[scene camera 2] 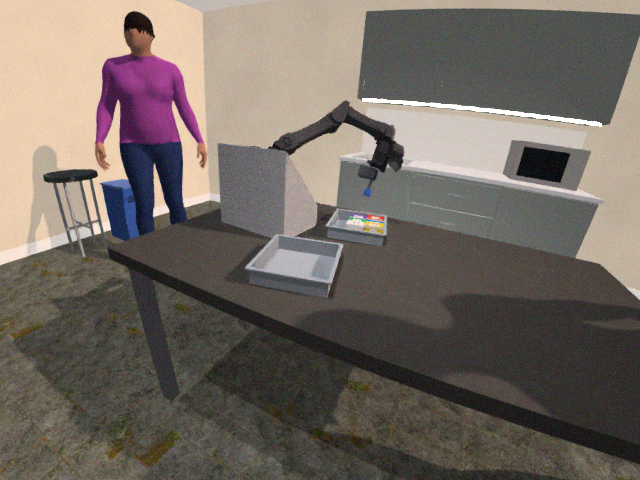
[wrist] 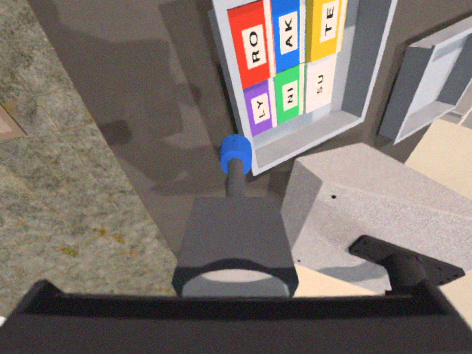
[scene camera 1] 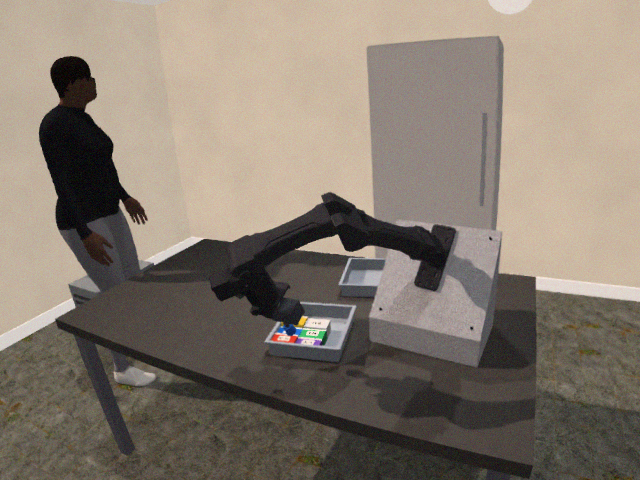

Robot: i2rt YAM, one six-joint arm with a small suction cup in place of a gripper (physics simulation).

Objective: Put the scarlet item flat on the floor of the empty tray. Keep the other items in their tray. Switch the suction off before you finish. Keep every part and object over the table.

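Frame: origin at the arm's base, x right, y ahead, z up, level; centimetres.
Seen in the pictures: end effector, tool point: (scene camera 2: 366,195) (wrist: 235,149) (scene camera 1: 291,331); arm's base, origin of the base link: (scene camera 2: 265,167) (wrist: 401,258) (scene camera 1: 435,257).
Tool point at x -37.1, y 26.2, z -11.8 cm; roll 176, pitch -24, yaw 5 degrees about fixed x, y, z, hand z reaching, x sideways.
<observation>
Offsets run from my tool point to a thing's top centre. Level surfaces: height alone.
The scarlet item @[dz -7.6, dx +4.9, dy +7.7 cm] (scene camera 1: 283,338) (scene camera 2: 374,217) (wrist: 248,45), labelled RO, lies in a corner of the grey-blue tray @[dz -7.1, dx +15.2, dy +4.5 cm] (scene camera 1: 305,351) (scene camera 2: 356,236) (wrist: 365,75). Beside it lie the blue AK @[dz -8.4, dx +9.6, dy +9.4 cm] (wrist: 286,35), yellow TE @[dz -7.3, dx +14.3, dy +11.0 cm] (wrist: 327,22), green NI @[dz -8.4, dx +12.0, dy +2.4 cm] (scene camera 1: 312,333) (wrist: 287,95), white SU @[dz -7.9, dx +16.7, dy +4.1 cm] (scene camera 1: 317,323) (wrist: 320,85) and purple LY @[dz -8.3, dx +7.4, dy +0.8 cm] (scene camera 1: 308,342) (wrist: 259,109) items. The empty tray @[dz -7.1, dx +56.3, dy +5.3 cm] (scene camera 1: 356,290) (scene camera 2: 289,284) (wrist: 405,95) stands apart, partly hidden by the pedestal in scene camera 1. My gripper, a blue suction cup (scene camera 1: 291,329) (scene camera 2: 367,192) (wrist: 236,154), is open and bare, above the item tray and touching nothing.
The arm's sloped grey pedestal (scene camera 1: 429,315) (scene camera 2: 253,191) (wrist: 345,215) stands on the dark table @[dz -12.1 cm] (scene camera 1: 196,335) (scene camera 2: 439,279) near both trays. The table's edge (scene camera 1: 232,388) runs on the item tray's side. People stand beyond the table in both scene views.
</observation>
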